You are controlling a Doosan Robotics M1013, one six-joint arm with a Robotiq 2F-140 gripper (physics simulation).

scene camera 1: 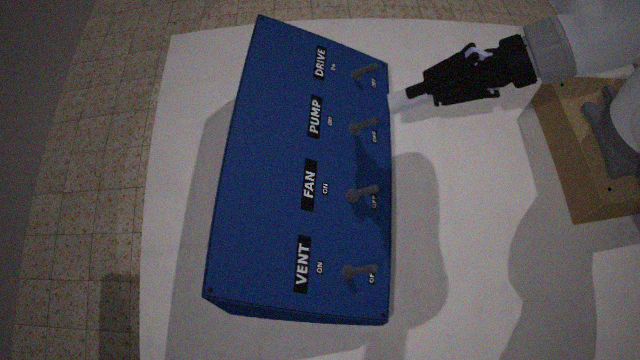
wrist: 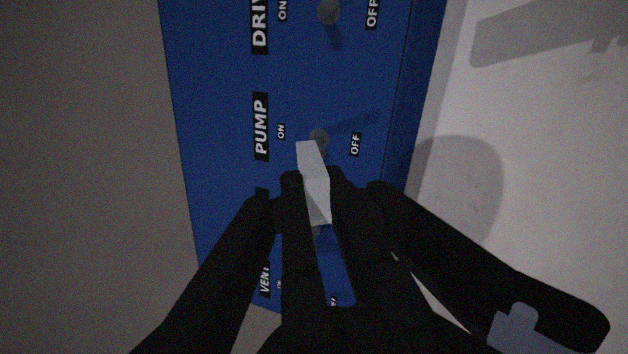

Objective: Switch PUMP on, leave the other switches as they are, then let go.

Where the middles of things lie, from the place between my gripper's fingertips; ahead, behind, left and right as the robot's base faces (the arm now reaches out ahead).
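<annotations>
Relative to the blue switch panel (scene camera 1: 285,230), my hand is 130 mm short of it, 60 mm to the right of it and 80 mm above it.
</annotations>
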